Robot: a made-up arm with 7 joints.
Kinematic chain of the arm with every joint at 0, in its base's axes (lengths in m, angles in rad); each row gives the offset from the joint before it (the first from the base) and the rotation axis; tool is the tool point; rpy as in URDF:
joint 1: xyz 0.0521 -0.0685 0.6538 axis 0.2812 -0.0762 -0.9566
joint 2: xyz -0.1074 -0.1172 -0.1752 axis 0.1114 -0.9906 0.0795
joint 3: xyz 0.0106 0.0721 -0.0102 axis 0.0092 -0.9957 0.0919
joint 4: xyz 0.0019 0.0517 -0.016 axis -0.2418 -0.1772 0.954
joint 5: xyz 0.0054 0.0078 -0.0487 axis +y
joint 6: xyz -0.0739 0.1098 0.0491 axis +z
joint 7: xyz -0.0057 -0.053 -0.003 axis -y
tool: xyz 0.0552 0.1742 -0.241 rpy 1.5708 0 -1.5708
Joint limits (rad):
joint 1: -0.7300..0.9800
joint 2: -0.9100..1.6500
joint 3: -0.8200..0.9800
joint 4: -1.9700..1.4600
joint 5: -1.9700..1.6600
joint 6: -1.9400..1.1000
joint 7: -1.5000..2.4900
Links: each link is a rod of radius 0.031 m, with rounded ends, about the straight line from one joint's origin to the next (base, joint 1, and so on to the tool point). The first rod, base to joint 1, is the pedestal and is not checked.
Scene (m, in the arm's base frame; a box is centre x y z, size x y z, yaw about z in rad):
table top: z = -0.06
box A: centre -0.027 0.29 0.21 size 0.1 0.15 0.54 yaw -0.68
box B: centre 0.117 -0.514 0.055 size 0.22 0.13 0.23 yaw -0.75
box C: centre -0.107 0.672 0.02 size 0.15 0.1 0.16 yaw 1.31
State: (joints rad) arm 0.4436 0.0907 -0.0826 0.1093 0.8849 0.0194 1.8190
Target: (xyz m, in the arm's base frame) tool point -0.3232 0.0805 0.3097
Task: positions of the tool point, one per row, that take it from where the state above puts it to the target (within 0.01 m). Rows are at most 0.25 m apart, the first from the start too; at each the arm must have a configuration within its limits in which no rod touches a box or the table.
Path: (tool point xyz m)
1: 0.1272 0.1310 0.2666
2: -0.0644 0.0091 0.1916
3: -0.2009 -0.1735 0.2580
4: -0.2185 -0.3140 0.4252
5: -0.2496 -0.2347 0.3257
6: -0.2635 -0.1221 0.2741
7: -0.2745 -0.0170 0.2722
8: -0.2946 0.0527 0.2948
9: -0.3232 0.0805 0.3097

